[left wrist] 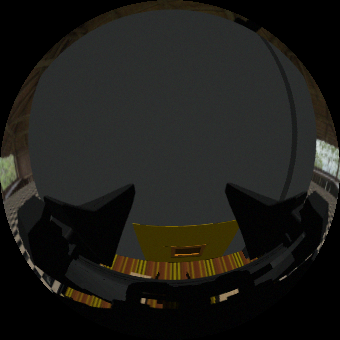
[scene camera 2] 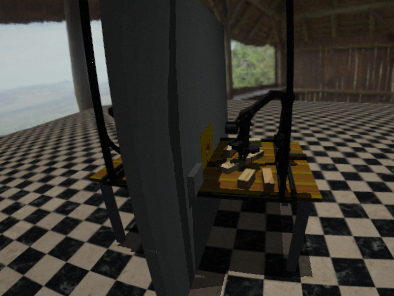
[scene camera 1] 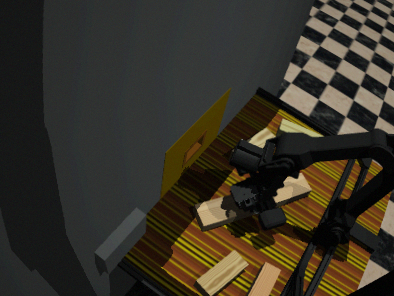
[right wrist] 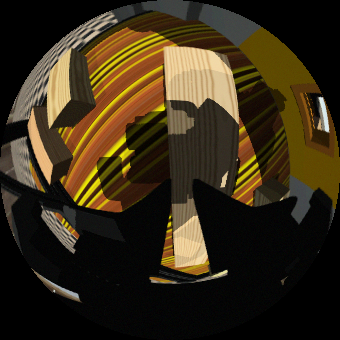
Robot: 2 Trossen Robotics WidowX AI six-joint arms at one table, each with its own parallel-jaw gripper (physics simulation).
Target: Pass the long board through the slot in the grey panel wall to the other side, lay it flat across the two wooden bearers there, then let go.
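Places are measured from the left arm's base along level axes (x ahead, y left, z up), in metres.
Pixels of known places: left gripper, fingertip midpoint: (left wrist: 181,188); right gripper, fingertip midpoint: (scene camera 2: 242,160) (right wrist: 181,183); right arm's base, link origin: (scene camera 1: 327,237).
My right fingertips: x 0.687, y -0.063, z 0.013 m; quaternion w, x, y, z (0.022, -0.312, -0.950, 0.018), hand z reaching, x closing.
Ahead of a thing's pixels: the offset from my right fingertips to its middle. "spot": to the spot under its first point.
The long board @(0.041 m left, 0.002 m ahead, 0.016 m down) (scene camera 1: 216,213) (right wrist: 197,85) lies over the striped table, one end toward the grey panel wall (scene camera 1: 125,75) (scene camera 2: 200,75) (left wrist: 170,125). My right gripper (scene camera 1: 257,206) (right wrist: 181,183) is shut on the board, its fingers on either side. Whether the board touches the table is unclear. The yellow plate @(spot: 0.124 m left, 0.202 m back, 0.093 m up) (scene camera 1: 217,117) (left wrist: 150,240) (right wrist: 275,57) on the wall has the orange-rimmed slot @(spot: 0.071 m left, 0.256 m back, 0.049 m up) (left wrist: 172,252); the board is apart from it. My left gripper (left wrist: 181,188) is open and empty, facing the wall. Pale wood pieces @(spot: 0.163 m left, 0.334 m back, 0.005 m up) (left wrist: 140,275) (left wrist: 229,295) show low in the left wrist view, partly hidden; which are bearers is unclear.
Two short blocks @(0.195 m right, 0.039 m ahead, 0.009 m down) (scene camera 1: 222,272) @(0.187 m right, 0.138 m ahead, 0.010 m down) (scene camera 1: 265,280) (right wrist: 60,90) (right wrist: 42,142) lie to one side of the board. Further pale blocks @(0.181 m left, 0.089 m back, 0.008 m down) (scene camera 1: 262,136) @(0.331 m left, 0.017 m ahead, 0.009 m down) (scene camera 1: 299,128) lie behind the right arm. A grey block @(spot: 0.293 m right, 0.179 m back, 0.068 m up) (scene camera 1: 120,240) (scene camera 2: 195,181) juts from the wall beside the table edge.
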